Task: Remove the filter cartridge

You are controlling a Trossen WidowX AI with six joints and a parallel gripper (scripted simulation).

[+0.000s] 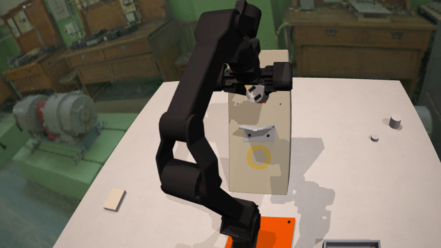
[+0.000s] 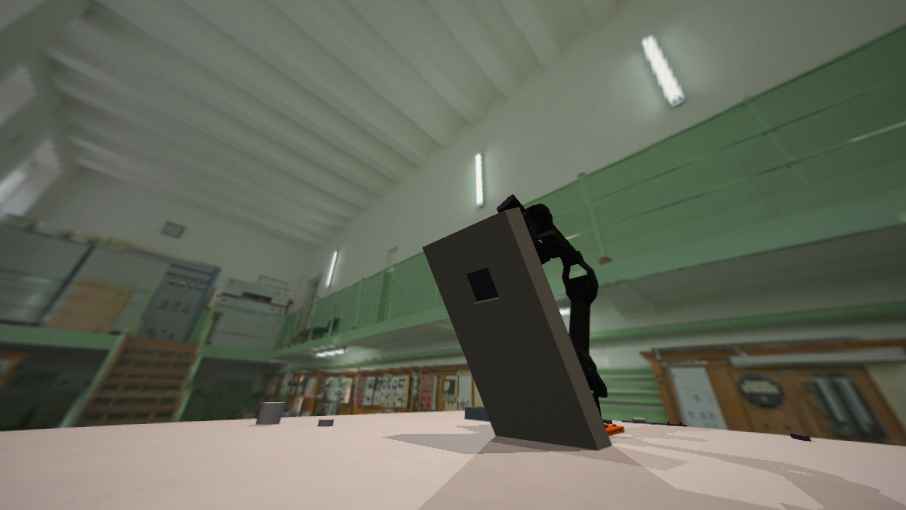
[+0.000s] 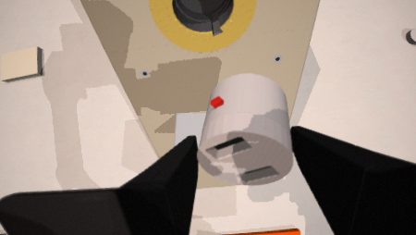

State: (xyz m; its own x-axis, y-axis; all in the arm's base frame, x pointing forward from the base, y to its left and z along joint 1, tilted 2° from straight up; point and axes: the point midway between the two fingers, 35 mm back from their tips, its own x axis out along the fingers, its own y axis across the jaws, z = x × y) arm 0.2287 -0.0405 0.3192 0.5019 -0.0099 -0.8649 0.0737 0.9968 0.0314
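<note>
My gripper tip is now 34 cm past the grey tray, 29 cm above it and 25 cm to the left of it. The rest, counted from my gripper tip: round filter cartridge (right at my gripper tip); grey bracket (14 cm below, 2 cm ahead, 1 cm to the left).
</note>
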